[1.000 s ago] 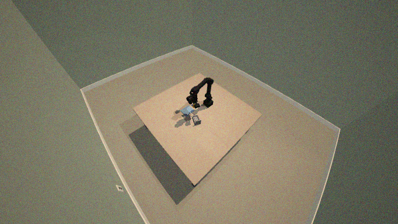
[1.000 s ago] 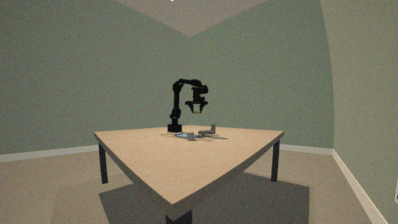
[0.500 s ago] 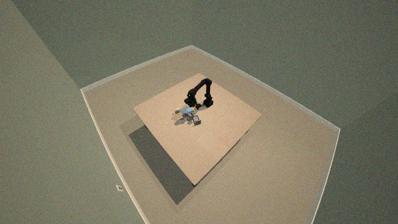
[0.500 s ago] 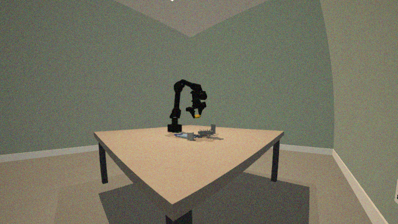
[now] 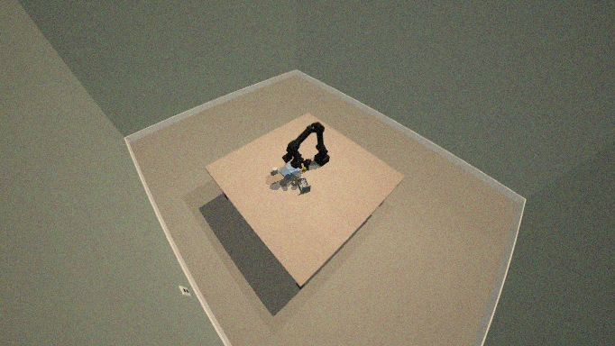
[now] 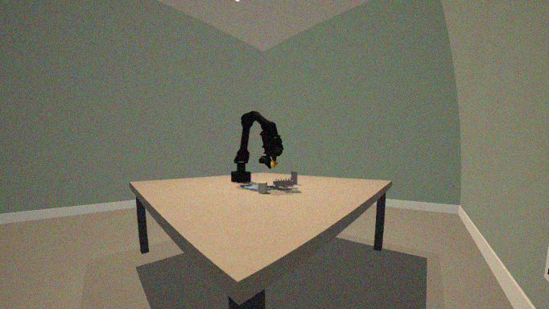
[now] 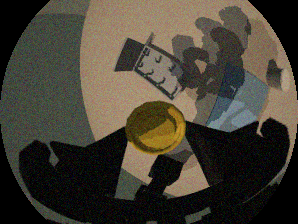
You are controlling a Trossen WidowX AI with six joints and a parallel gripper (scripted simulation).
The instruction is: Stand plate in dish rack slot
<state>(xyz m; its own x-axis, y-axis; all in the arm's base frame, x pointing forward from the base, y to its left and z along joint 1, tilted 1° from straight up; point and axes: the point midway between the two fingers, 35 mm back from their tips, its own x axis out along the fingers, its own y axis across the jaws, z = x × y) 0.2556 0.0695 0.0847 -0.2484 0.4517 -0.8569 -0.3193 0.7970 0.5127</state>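
My gripper tip is 5 cm short of the grey dish rack, 6 cm to the right of it and 10 cm above it. Round my gripper tip: blue mat (6 cm ahead, 15 cm to the right, 12 cm below); then white cup (17 cm ahead, 20 cm to the right, 9 cm below); then yellow plate (1 cm above).
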